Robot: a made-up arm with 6 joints. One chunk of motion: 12 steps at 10 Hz.
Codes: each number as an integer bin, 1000 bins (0 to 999) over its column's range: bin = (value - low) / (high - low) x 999, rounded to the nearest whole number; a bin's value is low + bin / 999 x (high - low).
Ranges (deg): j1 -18..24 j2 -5..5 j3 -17..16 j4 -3..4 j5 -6..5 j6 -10..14
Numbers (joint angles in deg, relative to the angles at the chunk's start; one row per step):
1: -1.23 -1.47 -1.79 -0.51 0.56 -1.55
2: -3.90 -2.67 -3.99 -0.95 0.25 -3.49
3: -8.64 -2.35 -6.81 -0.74 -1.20 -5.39
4: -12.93 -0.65 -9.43 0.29 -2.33 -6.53
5: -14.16 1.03 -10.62 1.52 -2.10 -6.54
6: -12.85 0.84 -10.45 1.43 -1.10 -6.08
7: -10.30 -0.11 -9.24 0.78 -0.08 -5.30
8: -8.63 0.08 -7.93 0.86 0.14 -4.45
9: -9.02 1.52 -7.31 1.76 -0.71 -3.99
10: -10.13 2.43 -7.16 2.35 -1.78 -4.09
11: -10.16 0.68 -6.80 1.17 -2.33 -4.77
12: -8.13 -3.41 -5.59 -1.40 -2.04 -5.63
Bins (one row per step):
1: 399 353 460 355 596 352
2: 335 233 394 293 568 271
3: 223 265 308 323 436 192
4: 121 435 229 470 333 144
5: 91 602 193 645 354 144
6: 122 583 198 632 445 163
7: 183 489 235 539 538 196
8: 223 507 275 551 558 231
9: 214 651 293 679 480 250
10: 187 742 298 764 383 246
11: 186 567 309 595 333 218
12: 235 159 345 228 360 182

